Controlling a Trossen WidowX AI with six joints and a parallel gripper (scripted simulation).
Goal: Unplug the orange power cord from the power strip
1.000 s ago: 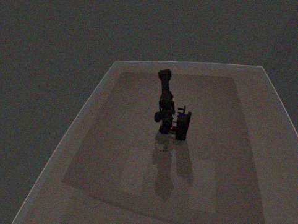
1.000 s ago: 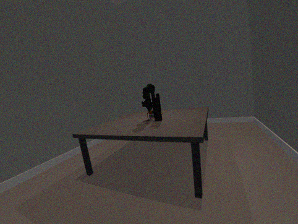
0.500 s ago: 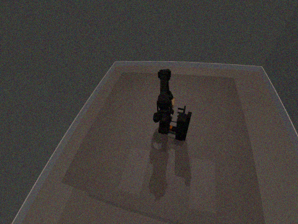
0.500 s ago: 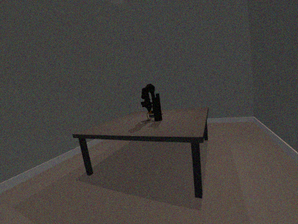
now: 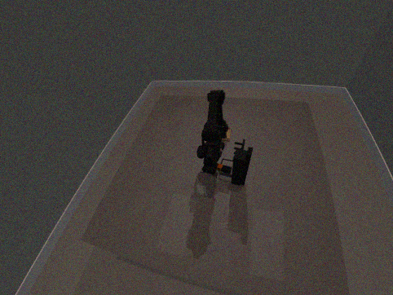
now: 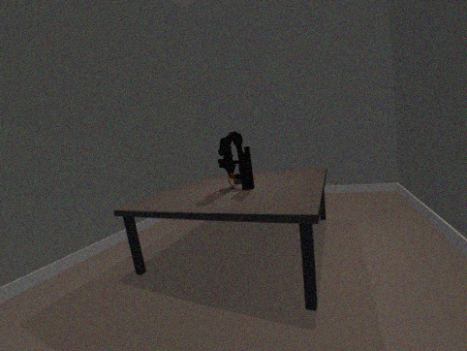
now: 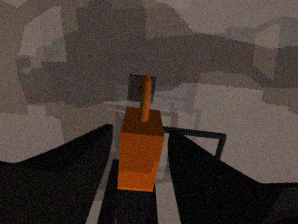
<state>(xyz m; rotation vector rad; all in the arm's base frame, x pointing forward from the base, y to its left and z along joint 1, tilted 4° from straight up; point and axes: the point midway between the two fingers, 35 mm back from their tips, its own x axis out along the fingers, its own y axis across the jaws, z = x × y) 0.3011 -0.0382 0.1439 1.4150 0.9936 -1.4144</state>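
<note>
Right now my gripper tip is 40 mm to the right of the orange plug and 10 mm short of it.
</note>
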